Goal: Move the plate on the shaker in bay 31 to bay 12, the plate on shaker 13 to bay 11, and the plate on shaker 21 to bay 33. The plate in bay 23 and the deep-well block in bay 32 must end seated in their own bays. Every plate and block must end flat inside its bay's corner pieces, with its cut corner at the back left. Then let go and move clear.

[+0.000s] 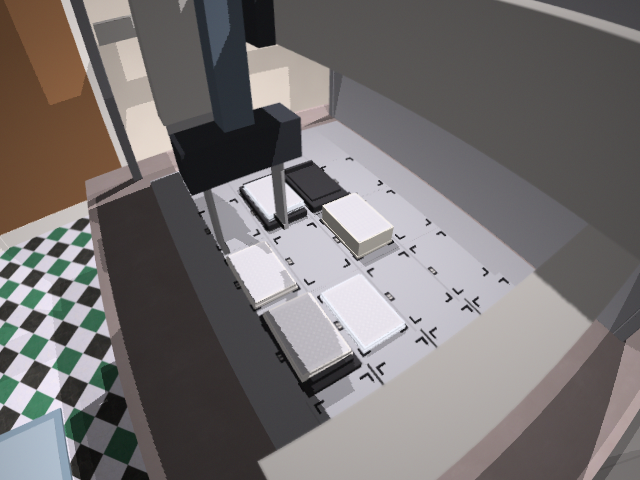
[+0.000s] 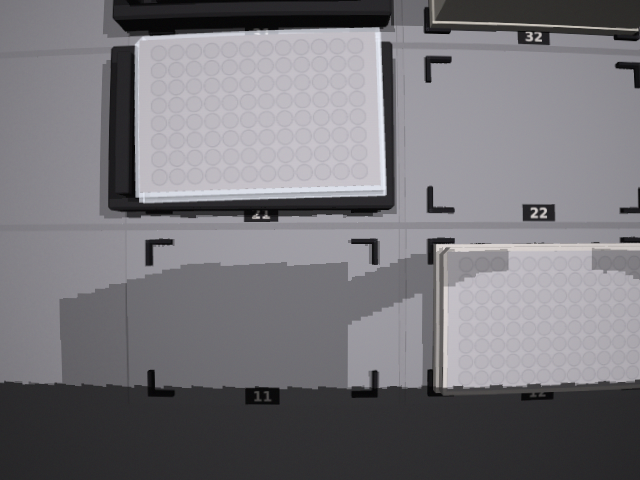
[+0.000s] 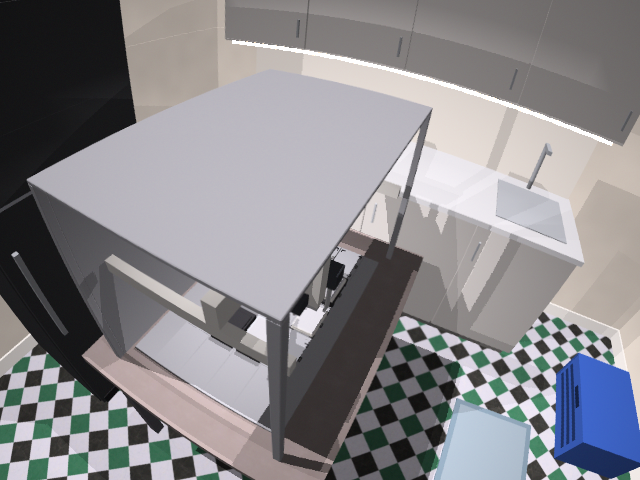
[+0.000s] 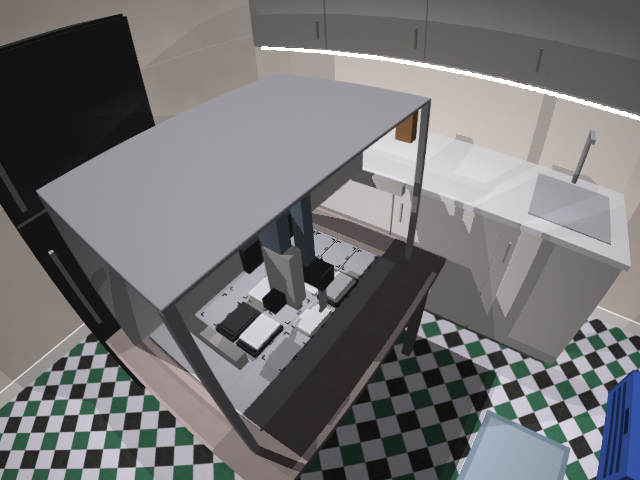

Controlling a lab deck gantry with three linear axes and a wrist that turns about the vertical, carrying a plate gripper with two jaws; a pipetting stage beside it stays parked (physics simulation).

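Where they show: gripper, fingertip midpoint: (image 1: 252, 234) (image 4: 310, 302); robot's base, link origin: (image 1: 199, 213) (image 2: 155, 389) (image 4: 282, 370).
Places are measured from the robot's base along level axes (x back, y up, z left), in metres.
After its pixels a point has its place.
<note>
My gripper (image 1: 255, 239) {x -0.228, y 0.102, z 0.043 m} is open, its jaws just above and around a white plate (image 1: 262, 273) {x -0.239, y 0.014, z 0.044 m} (image 2: 547, 320) {x -0.225, y 0.014, z 0.043 m} (image 4: 312, 318) {x -0.225, y 0.014, z 0.040 m} that lies flat in bay 12, cut corner at the back left. Another plate (image 1: 273, 197) {x -0.083, y 0.037, z 0.147 m} (image 2: 258, 113) {x -0.068, y 0.037, z 0.151 m} (image 4: 260, 332) {x -0.061, y 0.037, z 0.141 m} rests slightly turned on shaker 21 (image 2: 121, 129) {x 0.004, y 0.031, z 0.146 m}. A plate (image 1: 310, 335) {x -0.401, y 0.036, z 0.045 m} (image 4: 338, 287) {x -0.383, y 0.036, z 0.034 m} sits on shaker 13 (image 1: 336, 376) {x -0.470, y 0.019, z 0.046 m}. The bay 23 plate (image 1: 363, 312) {x -0.400, y 0.014, z 0.146 m} lies flat. The tall deep-well block (image 1: 357, 219) {x -0.237, y 0.042, z 0.251 m} stands in bay 32. Shaker 31 (image 1: 316, 183) {x -0.074, y 0.024, z 0.258 m} (image 4: 237, 320) {x -0.056, y 0.024, z 0.254 m} is black and carries no plate.
Bay 11's corner pieces (image 2: 149, 253) {x 0.001, y 0.002, z 0.081 m} surround shadowed deck left of the bay 12 plate. Bay 33's corner pieces (image 1: 370, 271) {x -0.329, y 0.000, z 0.217 m} show beyond the bay 23 plate and carry no plate. The parked pipetting stage (image 4: 284, 273) stands beside my gripper, partly over the deck.
</note>
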